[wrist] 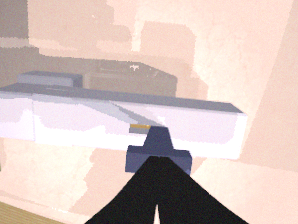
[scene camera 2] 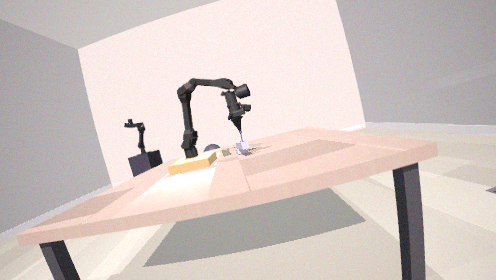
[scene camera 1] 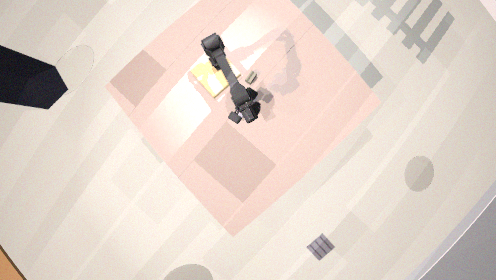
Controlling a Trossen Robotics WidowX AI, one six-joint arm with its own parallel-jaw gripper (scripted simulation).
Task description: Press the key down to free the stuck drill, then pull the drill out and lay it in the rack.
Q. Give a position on a block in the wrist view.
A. At 51, 107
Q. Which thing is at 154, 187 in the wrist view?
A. My gripper.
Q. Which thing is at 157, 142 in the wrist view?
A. A dark blue key.
